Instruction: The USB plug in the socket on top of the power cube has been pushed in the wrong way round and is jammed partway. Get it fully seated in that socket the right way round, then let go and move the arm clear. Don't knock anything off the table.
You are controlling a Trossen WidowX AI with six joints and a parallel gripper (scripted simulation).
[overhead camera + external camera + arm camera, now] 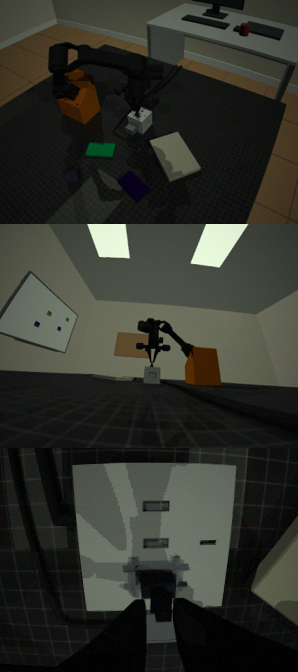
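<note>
My gripper tip is now 10 mm above the USB plug. Round my gripper tip: beige book (210 mm ahead, 90 mm below, 40 mm to the right); dark blue card (230 mm to the right, 170 mm ahead, 100 mm below); green card (190 mm to the right, 100 mm below, 50 mm behind).
</note>
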